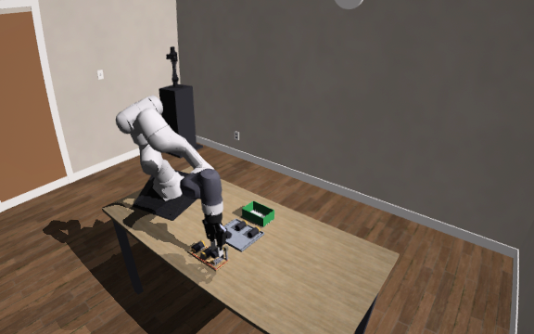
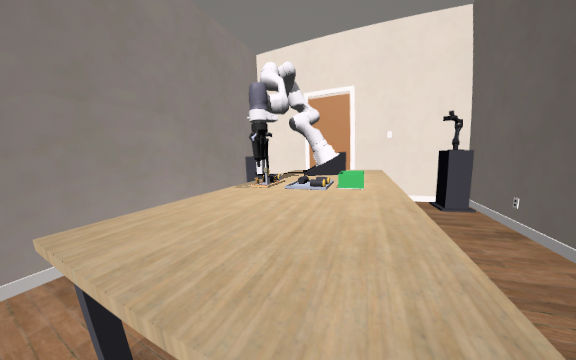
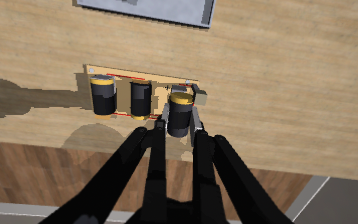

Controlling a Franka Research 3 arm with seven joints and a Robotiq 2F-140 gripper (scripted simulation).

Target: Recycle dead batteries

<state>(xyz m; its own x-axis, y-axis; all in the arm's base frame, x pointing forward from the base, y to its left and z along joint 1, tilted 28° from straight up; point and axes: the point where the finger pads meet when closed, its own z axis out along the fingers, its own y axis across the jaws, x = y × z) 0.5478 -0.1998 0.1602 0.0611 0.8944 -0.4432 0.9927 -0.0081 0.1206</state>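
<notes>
Now: hand 3 cm to the right of the bulb, 3 cm short of it and 1 cm above it. From my hand the other things lie so: green recycling box: 41 cm to the left, 8 cm below, 5 cm behind; then grey tray: 22 cm to the left, 9 cm below, 5 cm behind.
</notes>
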